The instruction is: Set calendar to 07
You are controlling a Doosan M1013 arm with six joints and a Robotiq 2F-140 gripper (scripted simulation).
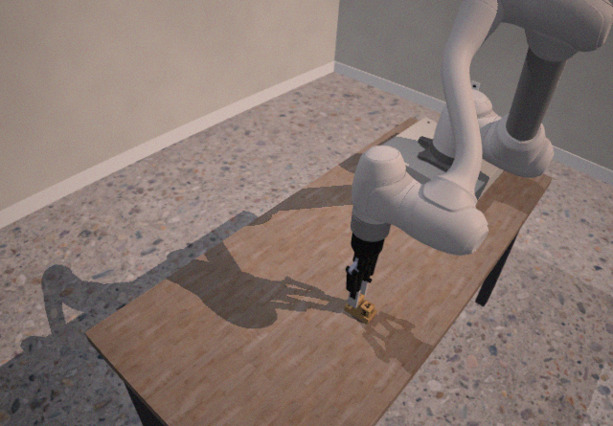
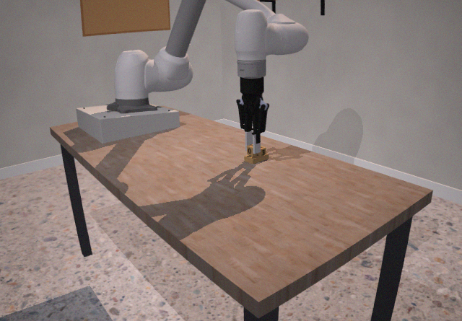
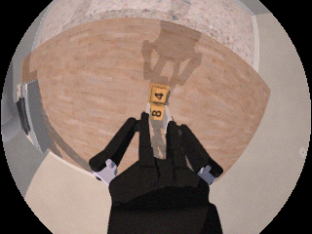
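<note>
Right now the tray is 60 mm below my hand and 20 mm to the left of it.
</note>
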